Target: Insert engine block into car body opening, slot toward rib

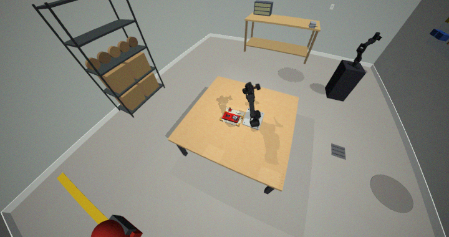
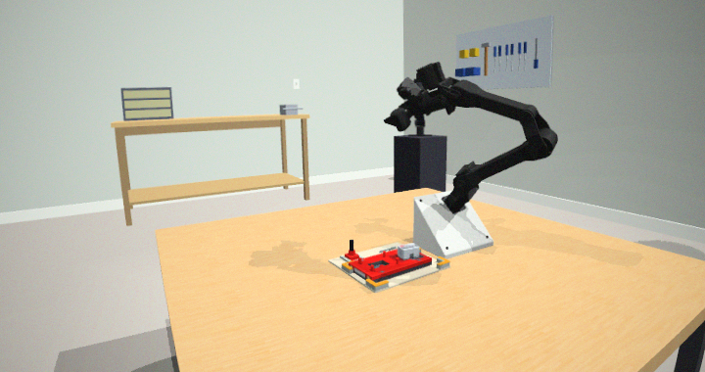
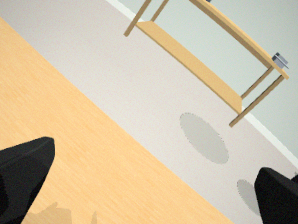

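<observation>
The grey engine block lies 370 mm below my gripper tip, 210 mm to the left of it and 120 mm ahead of it.
</observation>
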